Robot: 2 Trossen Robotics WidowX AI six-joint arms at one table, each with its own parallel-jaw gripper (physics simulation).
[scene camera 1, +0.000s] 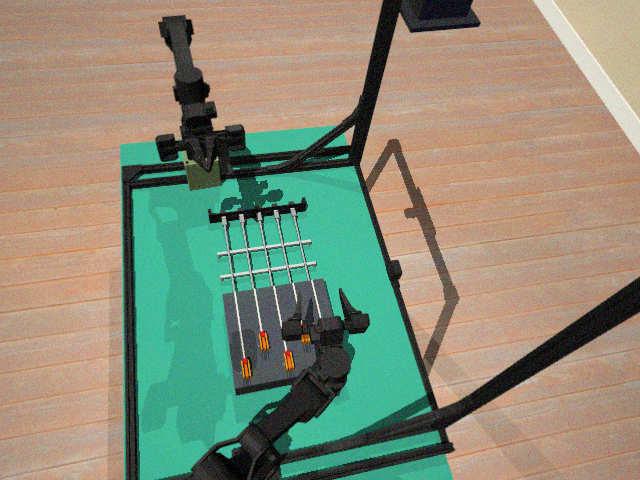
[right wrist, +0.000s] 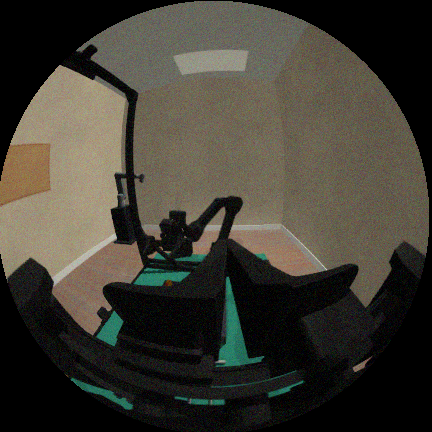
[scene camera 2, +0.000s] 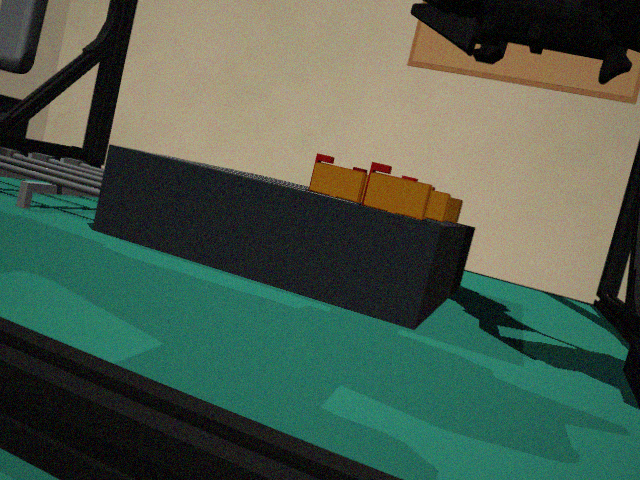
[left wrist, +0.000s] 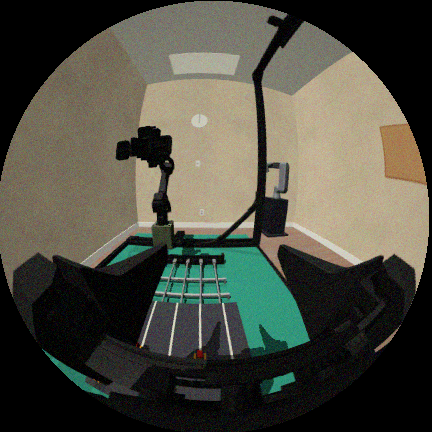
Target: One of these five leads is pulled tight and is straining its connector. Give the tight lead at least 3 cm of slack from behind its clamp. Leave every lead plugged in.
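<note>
Five thin leads run side by side from the black connector bar over two pale rails to a dark block. All look straight; I cannot tell which is tight. Orange clamps with red levers sit staggered on the block; the lead ends at the far right of the block are hidden by the arm in scene camera 1. My left gripper is open, above the block's right side. My right gripper is shut and empty, beyond the connector bar.
A black frame borders the green table top, with slanted posts at the right. An olive block is at the right arm's end of the table. The left arm reaches across the block's near right corner.
</note>
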